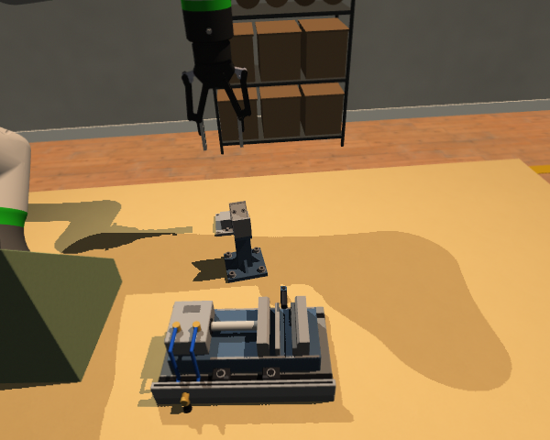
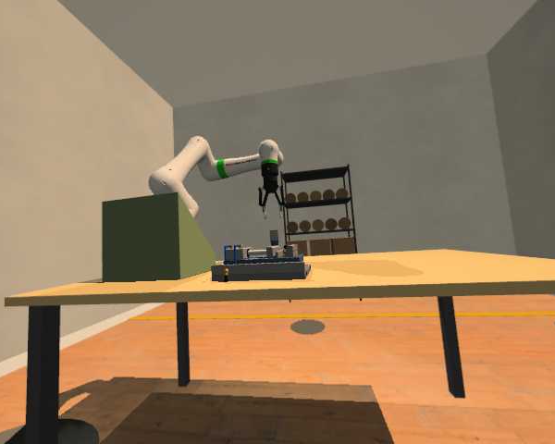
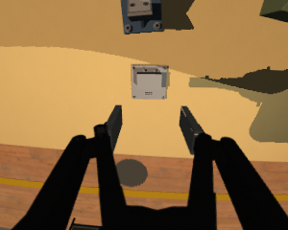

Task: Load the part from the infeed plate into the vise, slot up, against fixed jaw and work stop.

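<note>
The part is 24 cm below my hand. The rest, counted from my hand: infeed plate (26 cm below, 1 cm to the left); then V-block post (20 cm below, 16 cm to the right, 4 cm ahead); then work stop (35 cm to the right, 17 cm below, 12 cm ahead).
</note>
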